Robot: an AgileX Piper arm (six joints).
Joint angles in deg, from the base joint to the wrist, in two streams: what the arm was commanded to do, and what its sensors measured. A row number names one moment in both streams.
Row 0, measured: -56.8 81.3 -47.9 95.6 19.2 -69.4
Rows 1 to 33, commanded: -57.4 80.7 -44.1 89.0 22.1 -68.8; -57.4 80.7 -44.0 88.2 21.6 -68.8; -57.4 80.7 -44.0 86.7 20.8 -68.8; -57.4 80.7 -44.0 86.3 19.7 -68.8; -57.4 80.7 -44.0 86.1 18.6 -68.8; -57.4 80.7 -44.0 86.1 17.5 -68.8; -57.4 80.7 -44.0 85.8 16.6 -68.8; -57.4 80.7 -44.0 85.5 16.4 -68.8; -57.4 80.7 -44.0 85.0 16.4 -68.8; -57.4 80.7 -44.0 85.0 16.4 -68.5; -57.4 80.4 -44.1 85.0 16.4 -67.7; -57.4 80.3 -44.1 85.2 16.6 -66.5; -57.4 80.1 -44.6 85.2 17.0 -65.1; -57.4 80.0 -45.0 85.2 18.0 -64.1; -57.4 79.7 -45.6 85.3 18.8 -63.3; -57.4 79.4 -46.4 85.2 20.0 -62.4; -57.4 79.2 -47.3 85.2 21.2 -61.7; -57.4 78.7 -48.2 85.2 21.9 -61.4; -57.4 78.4 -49.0 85.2 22.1 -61.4; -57.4 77.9 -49.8 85.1 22.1 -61.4; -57.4 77.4 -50.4 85.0 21.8 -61.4; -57.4 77.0 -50.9 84.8 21.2 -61.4; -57.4 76.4 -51.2 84.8 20.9 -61.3; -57.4 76.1 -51.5 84.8 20.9 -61.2; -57.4 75.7 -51.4 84.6 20.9 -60.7; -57.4 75.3 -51.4 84.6 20.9 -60.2; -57.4 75.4 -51.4 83.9 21.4 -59.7; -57.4 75.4 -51.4 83.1 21.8 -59.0; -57.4 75.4 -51.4 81.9 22.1 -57.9; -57.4 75.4 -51.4 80.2 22.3 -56.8; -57.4 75.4 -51.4 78.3 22.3 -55.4; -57.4 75.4 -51.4 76.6 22.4 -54.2; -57.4 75.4 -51.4 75.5 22.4 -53.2
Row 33, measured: -57.2 76.0 -51.2 80.4 21.4 -57.2
